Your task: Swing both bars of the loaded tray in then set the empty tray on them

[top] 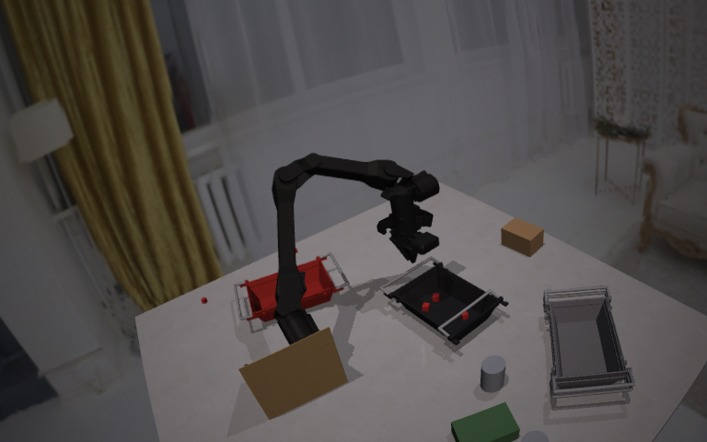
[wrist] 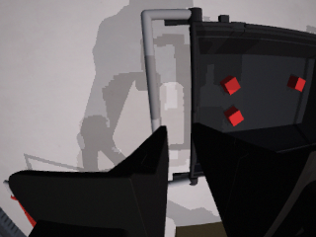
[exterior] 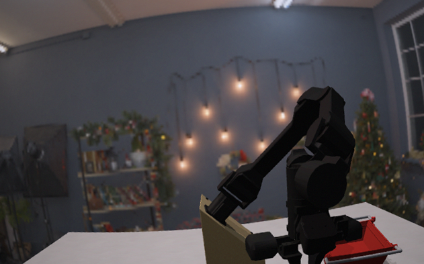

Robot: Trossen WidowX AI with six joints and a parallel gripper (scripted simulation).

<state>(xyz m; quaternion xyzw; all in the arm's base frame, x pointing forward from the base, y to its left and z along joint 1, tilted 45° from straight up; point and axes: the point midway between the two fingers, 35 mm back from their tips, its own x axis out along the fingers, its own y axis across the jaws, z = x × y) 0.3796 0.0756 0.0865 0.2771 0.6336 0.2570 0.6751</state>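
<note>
The red tray lies 270 mm behind my gripper tip, 230 mm to the left of it and 60 mm below it. Also, from my gripper tip: tan box 370 mm ahead, 110 mm to the right, 70 mm below; green block 220 mm behind, 490 mm to the right, 80 mm below.
</note>
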